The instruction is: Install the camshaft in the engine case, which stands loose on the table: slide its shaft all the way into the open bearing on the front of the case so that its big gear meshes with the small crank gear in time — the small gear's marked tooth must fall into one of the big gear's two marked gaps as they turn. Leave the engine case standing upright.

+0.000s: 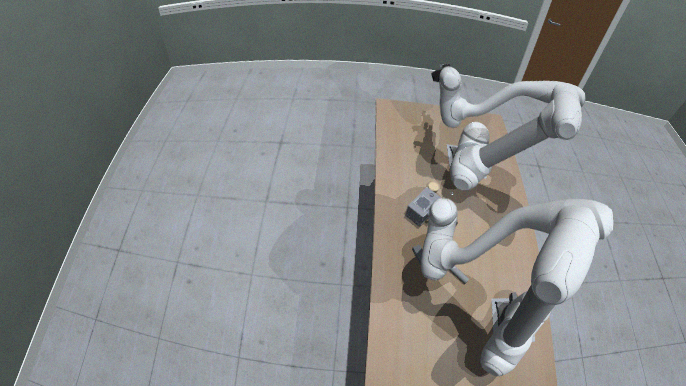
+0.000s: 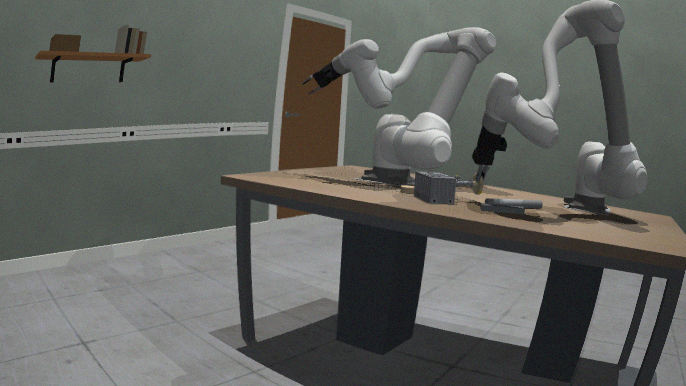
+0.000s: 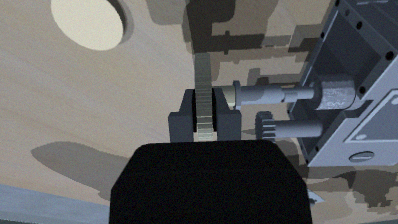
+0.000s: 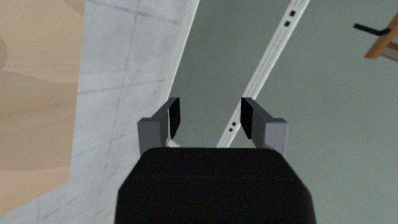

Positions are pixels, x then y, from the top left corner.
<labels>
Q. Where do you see an engine case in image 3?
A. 349,132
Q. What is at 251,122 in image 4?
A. My right gripper.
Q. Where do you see a camshaft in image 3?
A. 236,95
</labels>
